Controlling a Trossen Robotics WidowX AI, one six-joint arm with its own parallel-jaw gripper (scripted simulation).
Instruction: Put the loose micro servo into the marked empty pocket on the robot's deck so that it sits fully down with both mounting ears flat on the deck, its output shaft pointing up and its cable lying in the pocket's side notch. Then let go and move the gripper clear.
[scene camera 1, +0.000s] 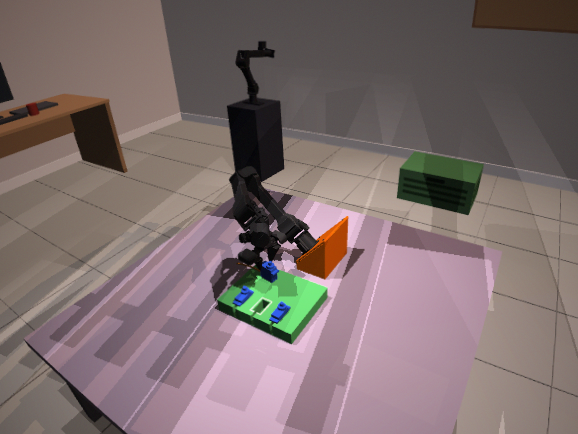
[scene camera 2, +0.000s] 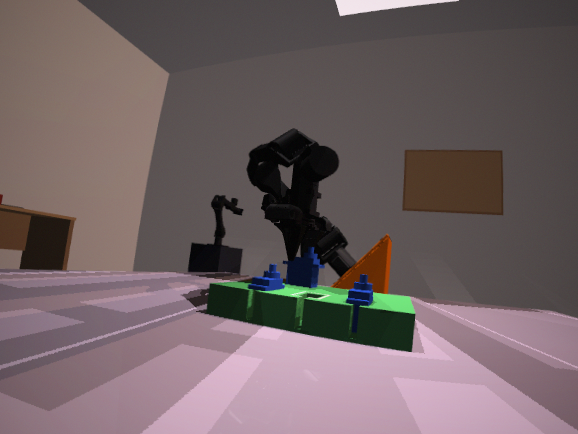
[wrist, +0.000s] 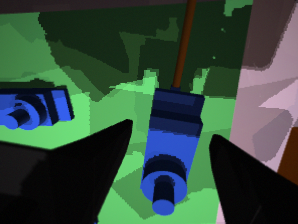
Labels:
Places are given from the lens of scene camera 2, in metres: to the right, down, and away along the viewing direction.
my gripper (scene camera 2: 297, 261): 0.02, 0.09, 0.62
blue micro servo (scene camera 2: 304, 271): 0.03, 0.11, 0.59

